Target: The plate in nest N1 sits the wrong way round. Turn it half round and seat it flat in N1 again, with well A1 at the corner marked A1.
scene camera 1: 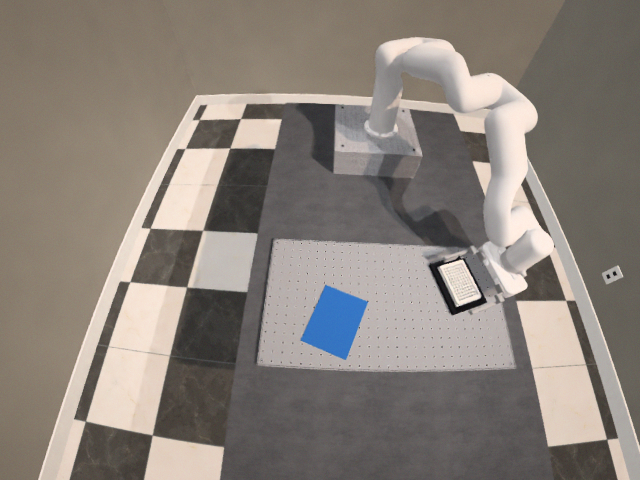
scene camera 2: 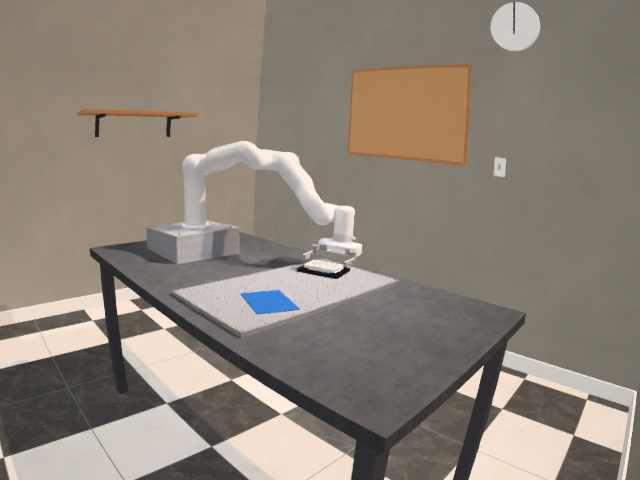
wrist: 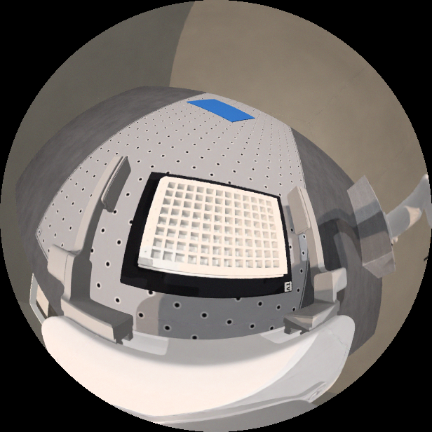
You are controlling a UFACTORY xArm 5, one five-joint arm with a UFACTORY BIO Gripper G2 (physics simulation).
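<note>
The white well plate point(scene camera 1: 459, 282) point(scene camera 2: 324, 266) point(wrist: 215, 227) lies in the black nest point(scene camera 1: 446, 291) point(scene camera 2: 338, 275) point(wrist: 200, 290), near one end of the perforated board. It looks flat. The label A1 point(wrist: 287, 286) shows at the nest's lower right corner in the wrist view. The plate's own well markings are too small to read. My gripper point(scene camera 1: 454, 284) point(scene camera 2: 327, 259) point(wrist: 208, 197) is open, its fingers spread wide above and beside the plate's two short ends, with nothing between them. In the wrist view one finger stands left and one right of the plate.
A flat blue rectangle point(scene camera 1: 334, 321) point(scene camera 2: 269, 301) point(wrist: 222, 110) lies on the perforated board point(scene camera 1: 403, 330) point(scene camera 2: 217, 304) point(wrist: 165, 155), away from the nest. The arm's block base point(scene camera 1: 377, 162) point(scene camera 2: 193, 245) point(wrist: 372, 240) stands on the dark table point(scene camera 1: 382, 423) point(scene camera 2: 392, 351).
</note>
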